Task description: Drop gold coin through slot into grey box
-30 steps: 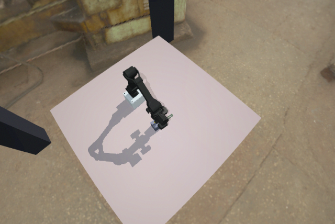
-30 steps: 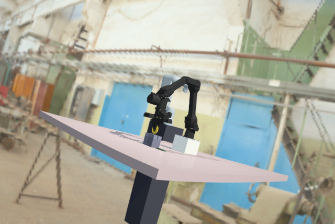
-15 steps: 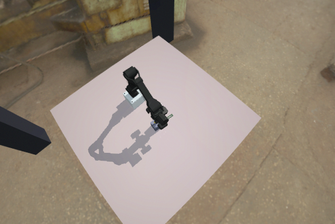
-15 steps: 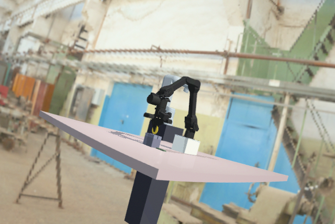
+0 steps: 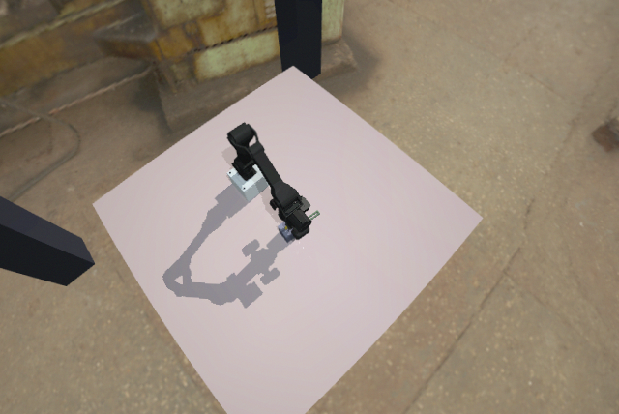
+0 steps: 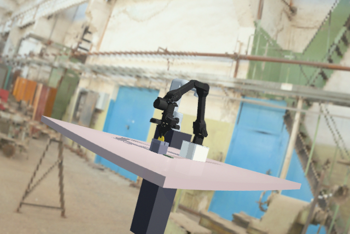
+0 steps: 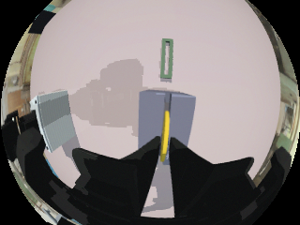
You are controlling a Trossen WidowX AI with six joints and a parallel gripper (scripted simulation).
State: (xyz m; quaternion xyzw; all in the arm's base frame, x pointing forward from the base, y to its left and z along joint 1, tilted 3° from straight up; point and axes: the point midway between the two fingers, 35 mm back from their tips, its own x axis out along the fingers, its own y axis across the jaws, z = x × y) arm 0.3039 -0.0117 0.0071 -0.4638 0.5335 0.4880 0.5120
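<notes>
The gold coin lies 50 mm below my gripper tip.
</notes>
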